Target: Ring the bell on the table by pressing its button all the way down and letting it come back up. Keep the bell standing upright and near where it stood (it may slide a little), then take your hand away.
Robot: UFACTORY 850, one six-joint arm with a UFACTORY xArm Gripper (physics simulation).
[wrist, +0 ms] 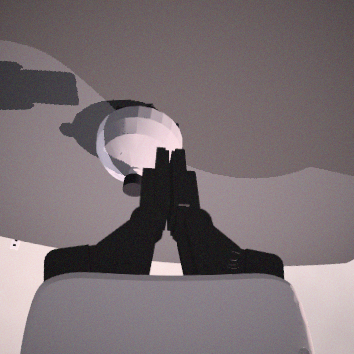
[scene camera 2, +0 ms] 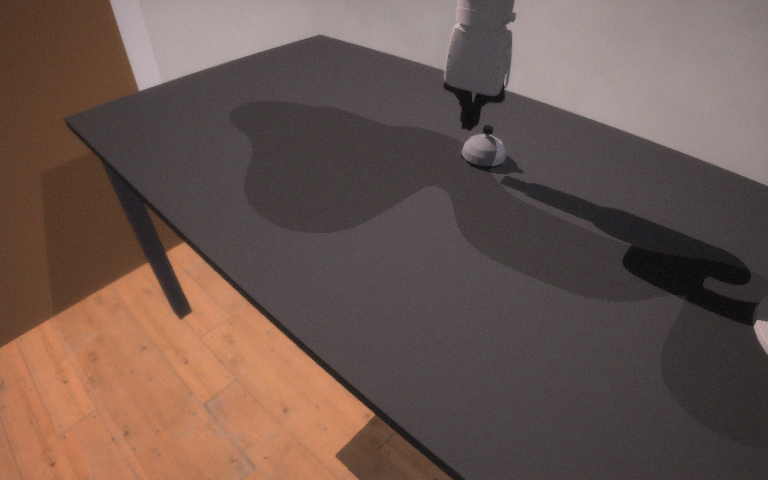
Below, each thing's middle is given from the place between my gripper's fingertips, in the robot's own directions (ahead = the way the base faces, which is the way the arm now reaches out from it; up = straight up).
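With the dome-shaped bell (scene camera 2: 479, 150) in sight, I find my gripper 10 mm past it, 50 mm to the left of it and 50 mm above it.
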